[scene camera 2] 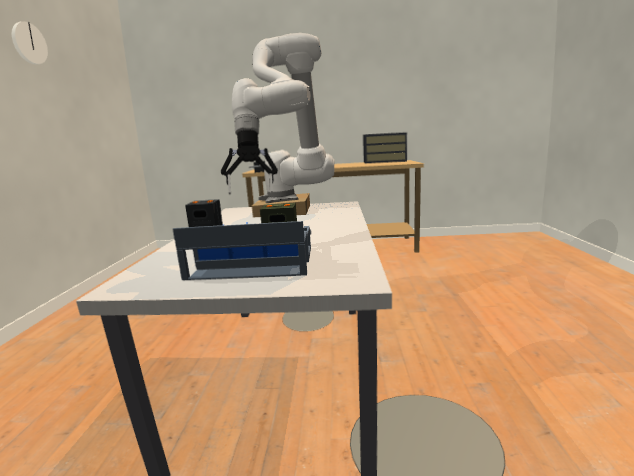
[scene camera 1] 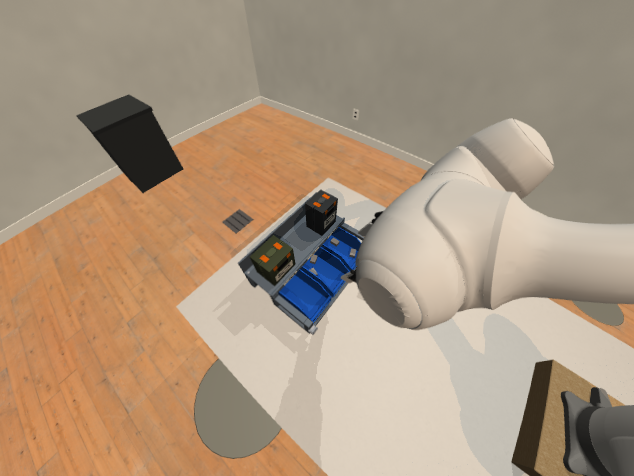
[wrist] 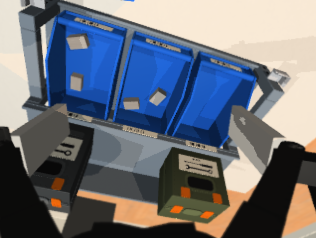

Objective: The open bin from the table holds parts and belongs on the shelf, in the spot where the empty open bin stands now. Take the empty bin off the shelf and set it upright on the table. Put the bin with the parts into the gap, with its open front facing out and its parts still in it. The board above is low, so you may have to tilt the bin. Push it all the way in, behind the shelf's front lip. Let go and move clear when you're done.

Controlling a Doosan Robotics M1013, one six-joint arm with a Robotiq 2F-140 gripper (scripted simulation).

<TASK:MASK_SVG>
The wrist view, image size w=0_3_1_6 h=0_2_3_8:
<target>my gripper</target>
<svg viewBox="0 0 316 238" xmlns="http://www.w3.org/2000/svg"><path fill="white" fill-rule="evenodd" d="M72 237L216 238L208 233L196 230L195 222L169 222L146 228L120 222L94 222L91 231ZM232 105L228 135L262 176L248 201L244 200L221 238L282 238L296 183L308 185L316 211L316 153L305 151L306 148L297 142L286 141L287 138L250 111L242 106ZM66 104L55 104L11 133L9 127L0 126L0 238L63 238L45 202L40 200L29 177L70 134Z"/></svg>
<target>black case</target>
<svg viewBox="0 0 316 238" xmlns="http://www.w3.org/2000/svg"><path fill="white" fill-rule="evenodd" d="M69 123L70 134L30 177L40 200L44 200L48 210L67 214L71 213L92 153L94 128Z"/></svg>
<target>bin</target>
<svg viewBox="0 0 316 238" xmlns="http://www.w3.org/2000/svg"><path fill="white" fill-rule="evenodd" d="M200 51L192 65L184 98L167 131L167 135L220 148L229 137L228 131L232 105L241 105L248 110L256 80L243 65Z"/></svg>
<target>bin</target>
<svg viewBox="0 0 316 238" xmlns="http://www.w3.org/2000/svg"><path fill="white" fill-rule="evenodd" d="M133 34L124 66L112 122L166 135L184 98L194 55L185 46L144 33ZM124 98L139 97L140 108L125 110ZM159 87L167 93L166 98L156 106L149 101L149 98Z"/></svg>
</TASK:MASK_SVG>
